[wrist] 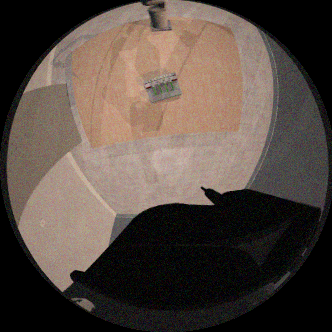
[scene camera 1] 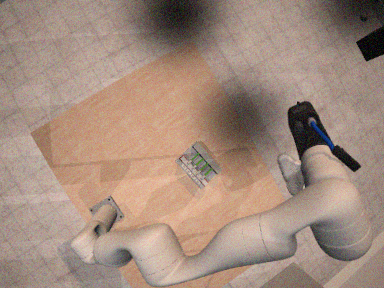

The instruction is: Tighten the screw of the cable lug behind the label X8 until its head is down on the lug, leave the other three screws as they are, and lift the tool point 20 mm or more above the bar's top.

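Places are measured from the arm's base along level axes (x ahead, y left, z up), in metres.
Pixels of known places: hand, tool point: (wrist: 201, 187) (scene camera 1: 298, 102); arm's base, link origin: (wrist: 159, 24) (scene camera 1: 107, 213).
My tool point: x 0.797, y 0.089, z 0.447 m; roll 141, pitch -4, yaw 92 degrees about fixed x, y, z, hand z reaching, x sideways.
Ahead of a thing's pixels: the offset from my tool point to its top centre. Level surfaces: height alone.
The terminal block with the bar {dz -0.408, dx -0.305, dy -0.093 m} (scene camera 1: 206, 154) (wrist: 167, 95) lies on the wooden table top, small in both views. Several green cables (scene camera 1: 202, 164) (wrist: 164, 89) show on it, side by side. The label strip {dz -0.416, dx -0.365, dy -0.092 m} (scene camera 1: 190, 173) (wrist: 161, 80) runs along one edge; its lettering, X8 included, is too small and blurred to read. The screw heads cannot be made out. My black screwdriver (scene camera 1: 304, 131) (wrist: 215, 196) is far to the right of the block in the scene view, beyond the table edge, high above the floor and touching nothing. It has no fingers.
The wooden table top {dz -0.458 m} (scene camera 1: 125, 100) (wrist: 215, 75) carries the arm's base plate (scene camera 1: 107, 204) at its left side. The arm (scene camera 1: 260, 240) stretches along the near side of the block, bent at the right. A black box (scene camera 1: 372, 45) stands at the upper right. Dark blurred patches cover parts of the scene view.
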